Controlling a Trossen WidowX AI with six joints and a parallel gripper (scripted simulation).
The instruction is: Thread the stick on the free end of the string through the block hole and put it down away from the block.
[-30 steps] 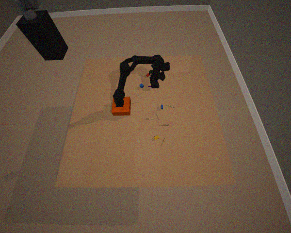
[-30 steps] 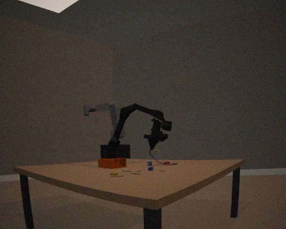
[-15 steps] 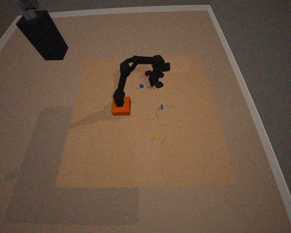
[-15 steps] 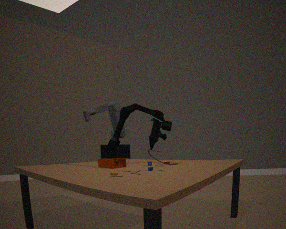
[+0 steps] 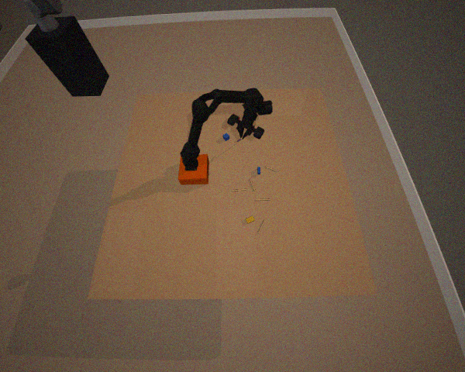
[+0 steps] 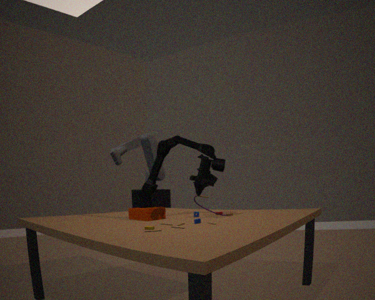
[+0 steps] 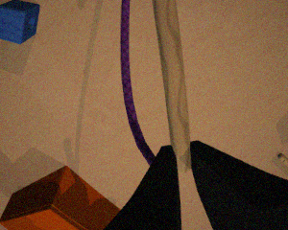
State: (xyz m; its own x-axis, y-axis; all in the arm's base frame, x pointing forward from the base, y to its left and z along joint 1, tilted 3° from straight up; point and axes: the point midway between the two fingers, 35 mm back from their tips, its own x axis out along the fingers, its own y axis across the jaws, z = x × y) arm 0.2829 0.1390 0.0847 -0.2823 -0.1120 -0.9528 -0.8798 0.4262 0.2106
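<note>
My gripper tip is now 10 mm to the right of the thin wooden stick and 10 mm short of it. Also, from my gripper tip: yellow piece (410 mm to the right, 120 mm below, 50 mm ahead); then round wooden button (210 mm to the left, 130 mm below, 60 mm ahead); then red piece (250 mm to the left, 120 mm below, 40 mm behind).
</note>
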